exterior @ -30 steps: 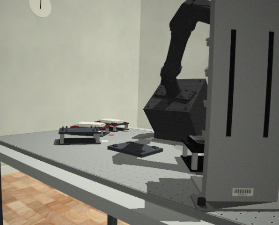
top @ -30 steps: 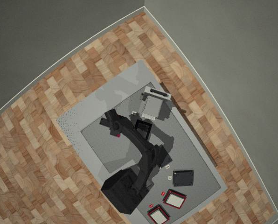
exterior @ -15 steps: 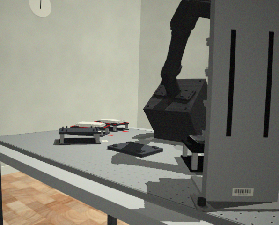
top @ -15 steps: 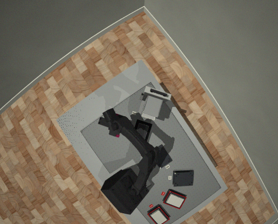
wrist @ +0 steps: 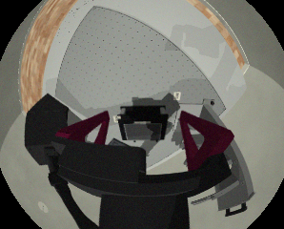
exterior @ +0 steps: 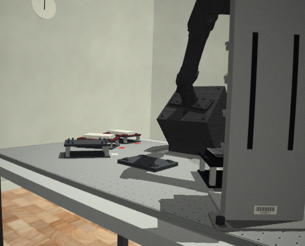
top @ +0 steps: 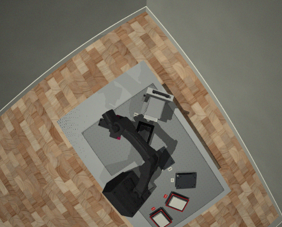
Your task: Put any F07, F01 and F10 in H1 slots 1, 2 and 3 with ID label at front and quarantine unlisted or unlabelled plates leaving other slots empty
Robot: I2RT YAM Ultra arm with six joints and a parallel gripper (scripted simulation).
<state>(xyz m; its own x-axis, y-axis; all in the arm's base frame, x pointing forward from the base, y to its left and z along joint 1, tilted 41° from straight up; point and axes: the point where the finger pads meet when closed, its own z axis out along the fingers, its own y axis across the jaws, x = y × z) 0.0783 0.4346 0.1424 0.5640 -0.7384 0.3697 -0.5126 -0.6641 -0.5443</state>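
My hand is 120 mm short of the dark 96-well plate, 120 mm to the left of it and 150 mm above it. From my hand the other things lie so: N6 deck label: 200 mm ahead, 480 mm to the right, 220 mm below; then H1 deck label: 130 mm ahead, 40 mm to the left, 220 mm below; then grey hotel back wall: 290 mm ahead, 70 mm to the left, 20 mm below.
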